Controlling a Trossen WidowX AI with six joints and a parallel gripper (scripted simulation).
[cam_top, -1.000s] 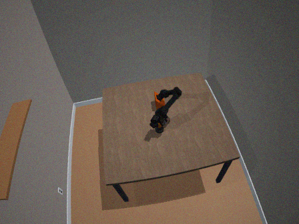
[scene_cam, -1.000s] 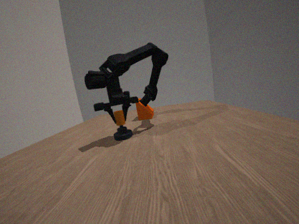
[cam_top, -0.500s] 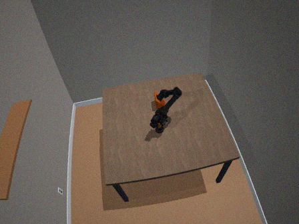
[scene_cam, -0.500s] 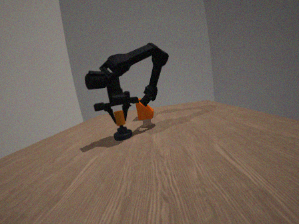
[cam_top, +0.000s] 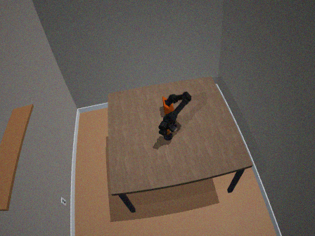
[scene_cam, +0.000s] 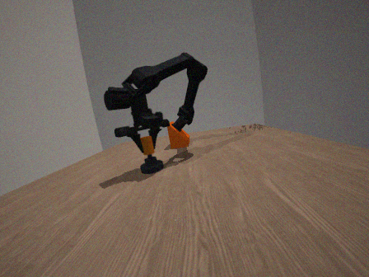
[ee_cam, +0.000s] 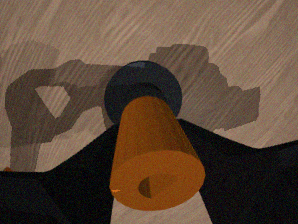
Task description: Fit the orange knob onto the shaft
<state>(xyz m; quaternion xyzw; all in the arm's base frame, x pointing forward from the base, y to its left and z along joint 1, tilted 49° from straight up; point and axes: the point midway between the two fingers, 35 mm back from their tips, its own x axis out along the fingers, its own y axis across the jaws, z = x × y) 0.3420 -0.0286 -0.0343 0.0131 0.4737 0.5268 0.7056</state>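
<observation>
The orange knob is 2 cm above my gripper tip. Also, from my gripper tip: dark round pedestal (4 cm below).
</observation>
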